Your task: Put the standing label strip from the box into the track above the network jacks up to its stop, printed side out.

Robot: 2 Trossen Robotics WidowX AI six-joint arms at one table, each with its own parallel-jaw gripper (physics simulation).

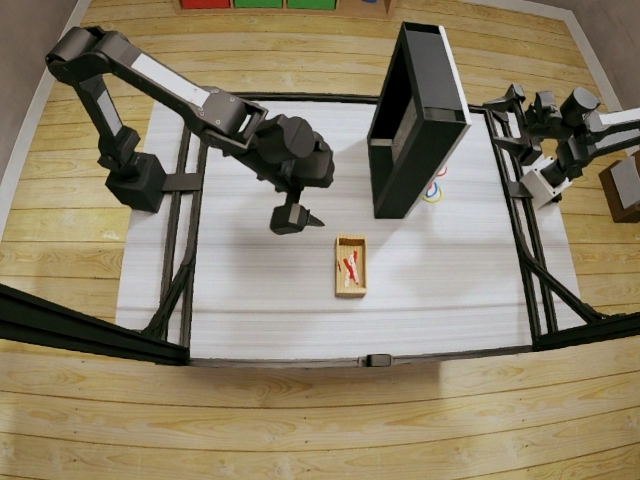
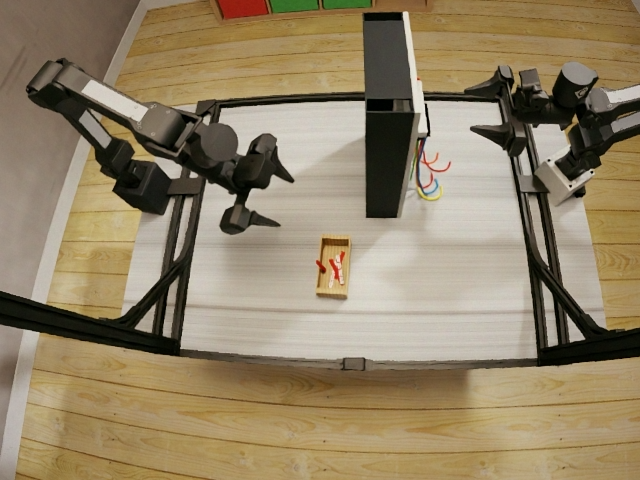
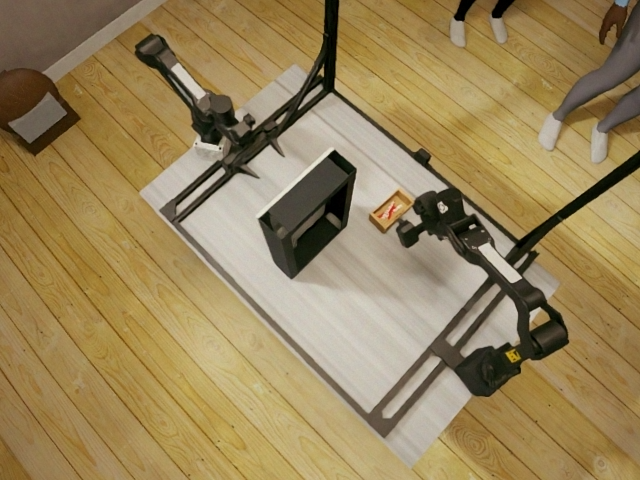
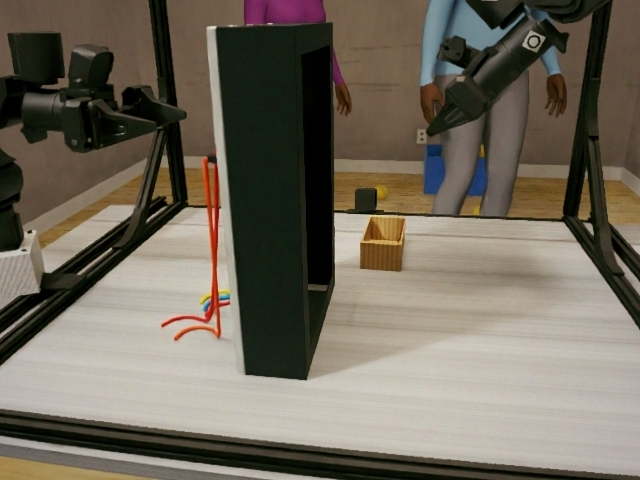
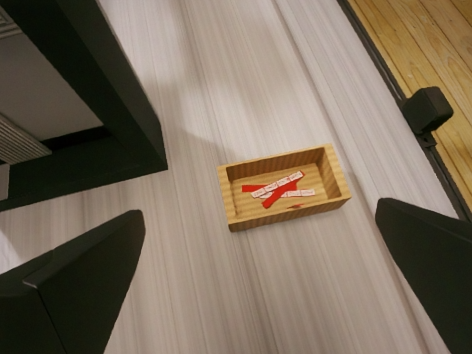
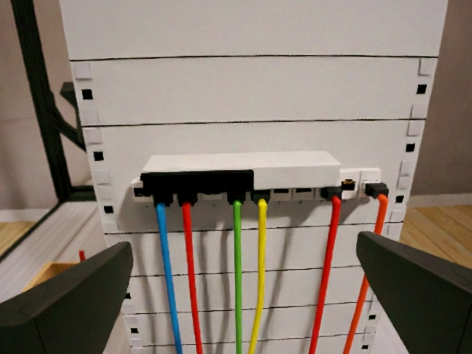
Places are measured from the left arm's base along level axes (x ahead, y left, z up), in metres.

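Pixels of known places: left gripper, between the fingertips: point(image 1: 327, 203) point(image 2: 286, 203) point(image 3: 411, 211) point(image 4: 433, 128) point(image 5: 259, 214); right gripper, between the fingertips: point(image 1: 486, 121) point(image 2: 466, 109) point(image 3: 272, 167) point(image 4: 171, 120) point(image 6: 245, 247); left arm's base, origin of its link: point(image 1: 129, 169) point(image 2: 133, 176) point(image 3: 490, 370); right arm's base, origin of its link: point(image 1: 552, 175) point(image 2: 570, 166) point(image 3: 212, 135).
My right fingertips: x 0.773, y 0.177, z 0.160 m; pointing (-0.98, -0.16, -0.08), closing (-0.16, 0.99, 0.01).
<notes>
Ahead of a thing's pixels: the offset from my right fingertips to its top centre. "spot": to the spot under its first point.
A narrow red strip {dx -0.252, dy -0.293, dz -0.212 m} point(image 2: 320, 266) point(image 5: 295, 206) point(image 6: 82, 255) stands on edge at one long wall of the wooden box {dx -0.225, dy -0.284, dz -0.234 m} point(image 1: 351, 295) point(image 2: 330, 295) point(image 4: 381, 256); its print does not show. Red and white printed strips {spot: dx -0.218, dy -0.284, dz -0.279 m} point(image 2: 337, 269) point(image 5: 277, 185) lie crossed in the box. My left gripper point(image 2: 286, 203) point(image 5: 259, 214) is open and empty, above the table near the box, pointing down at a slant. My right gripper point(image 2: 468, 110) point(image 4: 170, 119) point(image 6: 245, 247) is open and empty, facing the white panel. There a white ledge {spot: dx -0.090, dy +0.024, dz +0.000 m} point(image 6: 295, 170) with a black left section {spot: dx -0.079, dy -0.028, dz -0.006 m} point(image 6: 215, 181) sits above the network jacks {dx -0.129, dy +0.031, dz -0.011 m} point(image 6: 292, 195).
The tall dark rack {dx -0.162, dy -0.009, dz +0.116 m} point(image 1: 439, 77) point(image 2: 387, 155) point(image 4: 263, 206) stands upright between the box and my right arm. Blue, red, green, yellow and orange cables {spot: dx -0.083, dy +0.004, dz -0.060 m} point(image 6: 262, 250) hang from the jacks down to the table. Black frame beams point(image 1: 310, 97) edge the table.
</notes>
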